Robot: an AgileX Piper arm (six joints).
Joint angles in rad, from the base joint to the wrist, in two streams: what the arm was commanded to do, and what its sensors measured. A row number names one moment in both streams.
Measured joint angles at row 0:
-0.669, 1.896, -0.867, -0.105, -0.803, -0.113
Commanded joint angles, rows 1 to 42:
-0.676, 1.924, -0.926, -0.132, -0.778, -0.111
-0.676, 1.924, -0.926, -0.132, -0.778, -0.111
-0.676, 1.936, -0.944, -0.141, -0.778, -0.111
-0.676, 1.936, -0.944, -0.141, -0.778, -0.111
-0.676, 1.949, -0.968, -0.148, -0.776, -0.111
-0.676, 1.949, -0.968, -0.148, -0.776, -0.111
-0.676, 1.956, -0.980, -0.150, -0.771, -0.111
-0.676, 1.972, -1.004, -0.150, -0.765, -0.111
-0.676, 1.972, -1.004, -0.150, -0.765, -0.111
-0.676, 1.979, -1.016, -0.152, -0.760, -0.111
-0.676, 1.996, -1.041, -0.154, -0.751, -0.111
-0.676, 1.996, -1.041, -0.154, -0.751, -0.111
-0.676, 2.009, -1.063, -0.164, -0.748, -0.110
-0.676, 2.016, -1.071, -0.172, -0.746, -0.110
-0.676, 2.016, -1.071, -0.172, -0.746, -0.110
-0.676, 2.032, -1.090, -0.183, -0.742, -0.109
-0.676, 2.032, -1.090, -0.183, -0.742, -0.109
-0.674, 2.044, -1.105, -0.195, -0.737, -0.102
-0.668, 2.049, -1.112, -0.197, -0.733, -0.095
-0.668, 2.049, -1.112, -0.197, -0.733, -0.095
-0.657, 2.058, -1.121, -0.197, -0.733, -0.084
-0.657, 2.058, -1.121, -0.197, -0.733, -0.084
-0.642, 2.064, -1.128, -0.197, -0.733, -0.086
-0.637, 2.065, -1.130, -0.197, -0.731, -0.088
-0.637, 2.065, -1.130, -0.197, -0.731, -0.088
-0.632, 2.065, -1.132, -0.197, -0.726, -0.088
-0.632, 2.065, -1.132, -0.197, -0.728, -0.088
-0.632, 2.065, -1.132, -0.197, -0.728, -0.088
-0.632, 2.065, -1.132, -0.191, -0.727, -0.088
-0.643, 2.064, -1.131, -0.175, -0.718, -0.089
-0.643, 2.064, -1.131, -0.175, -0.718, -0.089
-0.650, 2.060, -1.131, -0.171, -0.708, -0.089
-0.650, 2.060, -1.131, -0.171, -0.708, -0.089
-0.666, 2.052, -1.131, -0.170, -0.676, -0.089
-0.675, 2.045, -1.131, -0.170, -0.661, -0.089
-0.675, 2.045, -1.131, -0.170, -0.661, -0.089
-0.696, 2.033, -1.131, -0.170, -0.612, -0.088
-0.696, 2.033, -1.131, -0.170, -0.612, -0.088
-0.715, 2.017, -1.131, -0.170, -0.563, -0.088
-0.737, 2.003, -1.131, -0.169, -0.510, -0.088
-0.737, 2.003, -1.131, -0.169, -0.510, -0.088
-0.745, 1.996, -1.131, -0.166, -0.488, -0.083
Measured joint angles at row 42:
-0.717, 2.024, -1.120, -0.161, -0.552, -0.084
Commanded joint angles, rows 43 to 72:
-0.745, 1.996, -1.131, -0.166, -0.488, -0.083
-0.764, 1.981, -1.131, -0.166, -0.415, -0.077
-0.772, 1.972, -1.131, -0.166, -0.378, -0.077
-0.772, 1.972, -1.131, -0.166, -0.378, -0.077
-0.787, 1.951, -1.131, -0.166, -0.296, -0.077
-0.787, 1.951, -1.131, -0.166, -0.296, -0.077
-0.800, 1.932, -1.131, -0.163, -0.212, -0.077
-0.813, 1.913, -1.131, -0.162, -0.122, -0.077
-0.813, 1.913, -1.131, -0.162, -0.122, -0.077
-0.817, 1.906, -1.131, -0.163, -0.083, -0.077
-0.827, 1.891, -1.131, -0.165, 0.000, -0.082
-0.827, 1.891, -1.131, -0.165, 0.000, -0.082
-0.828, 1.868, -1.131, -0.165, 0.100, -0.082
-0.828, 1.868, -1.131, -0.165, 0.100, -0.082
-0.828, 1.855, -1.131, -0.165, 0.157, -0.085
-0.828, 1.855, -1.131, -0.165, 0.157, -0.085
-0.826, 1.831, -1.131, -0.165, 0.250, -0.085
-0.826, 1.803, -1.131, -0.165, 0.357, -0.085
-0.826, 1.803, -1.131, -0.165, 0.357, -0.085
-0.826, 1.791, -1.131, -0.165, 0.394, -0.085
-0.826, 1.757, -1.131, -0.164, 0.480, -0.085
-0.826, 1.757, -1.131, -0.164, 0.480, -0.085
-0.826, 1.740, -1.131, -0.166, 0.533, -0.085
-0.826, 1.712, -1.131, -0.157, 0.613, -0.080
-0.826, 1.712, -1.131, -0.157, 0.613, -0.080
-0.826, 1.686, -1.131, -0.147, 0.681, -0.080
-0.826, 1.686, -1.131, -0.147, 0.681, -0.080
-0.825, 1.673, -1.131, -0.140, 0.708, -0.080
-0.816, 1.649, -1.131, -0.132, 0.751, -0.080
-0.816, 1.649, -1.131, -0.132, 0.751, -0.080
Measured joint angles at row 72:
-0.824, 1.684, -1.125, -0.143, 0.681, -0.080
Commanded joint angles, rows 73 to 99:
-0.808, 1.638, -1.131, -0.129, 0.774, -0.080
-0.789, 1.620, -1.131, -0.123, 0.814, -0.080
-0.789, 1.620, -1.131, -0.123, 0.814, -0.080
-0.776, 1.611, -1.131, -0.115, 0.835, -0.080
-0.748, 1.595, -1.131, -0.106, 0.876, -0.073
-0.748, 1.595, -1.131, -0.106, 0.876, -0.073
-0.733, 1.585, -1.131, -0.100, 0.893, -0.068
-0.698, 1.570, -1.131, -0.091, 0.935, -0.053
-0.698, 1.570, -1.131, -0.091, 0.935, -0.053
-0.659, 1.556, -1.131, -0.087, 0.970, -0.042
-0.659, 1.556, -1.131, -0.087, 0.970, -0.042
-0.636, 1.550, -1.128, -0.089, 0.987, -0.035
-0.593, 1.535, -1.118, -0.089, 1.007, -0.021
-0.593, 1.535, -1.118, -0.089, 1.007, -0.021
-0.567, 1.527, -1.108, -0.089, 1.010, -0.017
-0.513, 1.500, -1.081, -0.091, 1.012, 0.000
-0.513, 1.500, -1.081, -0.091, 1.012, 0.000
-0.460, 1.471, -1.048, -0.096, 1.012, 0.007
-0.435, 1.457, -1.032, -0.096, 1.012, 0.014
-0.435, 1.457, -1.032, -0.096, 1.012, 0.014
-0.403, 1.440, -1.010, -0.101, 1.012, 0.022
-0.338, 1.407, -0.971, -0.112, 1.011, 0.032
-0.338, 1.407, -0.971, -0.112, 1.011, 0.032
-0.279, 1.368, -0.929, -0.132, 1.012, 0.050
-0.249, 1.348, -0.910, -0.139, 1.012, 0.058
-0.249, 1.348, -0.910, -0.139, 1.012, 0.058
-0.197, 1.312, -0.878, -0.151, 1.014, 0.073
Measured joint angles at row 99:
-0.252, 1.361, -0.921, -0.120, 1.007, 0.050
